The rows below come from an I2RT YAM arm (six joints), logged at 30 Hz.
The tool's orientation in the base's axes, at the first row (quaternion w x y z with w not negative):
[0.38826 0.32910 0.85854 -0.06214]
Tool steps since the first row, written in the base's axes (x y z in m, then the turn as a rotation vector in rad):
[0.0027 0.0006 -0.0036 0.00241 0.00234 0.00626]
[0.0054 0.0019 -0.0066 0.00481 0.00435 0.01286]
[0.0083 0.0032 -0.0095 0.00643 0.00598 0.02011]
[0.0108 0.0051 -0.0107 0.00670 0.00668 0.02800]
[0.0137 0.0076 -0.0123 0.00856 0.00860 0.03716]
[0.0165 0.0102 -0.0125 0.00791 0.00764 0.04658]
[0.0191 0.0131 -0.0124 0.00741 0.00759 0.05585]
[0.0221 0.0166 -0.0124 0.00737 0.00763 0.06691]
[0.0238 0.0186 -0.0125 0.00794 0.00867 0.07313]
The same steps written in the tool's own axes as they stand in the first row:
[0.0016 0.0016 0.0040 -0.00438 0.00423 -0.00366]
[0.0030 0.0038 0.0073 -0.00917 0.00824 -0.00745]
[0.0044 0.0062 0.0106 -0.01424 0.01158 -0.01203]
[0.0050 0.0090 0.0123 -0.01959 0.01346 -0.01757]
[0.0060 0.0125 0.0143 -0.02597 0.01745 -0.02343]
[0.0062 0.0162 0.0153 -0.03282 0.01771 -0.02999]
[0.0063 0.0200 0.0158 -0.03917 0.01875 -0.03669]
[0.0067 0.0246 0.0164 -0.04695 0.02040 -0.04437]
[0.0070 0.0272 0.0168 -0.05109 0.02248 -0.04869]

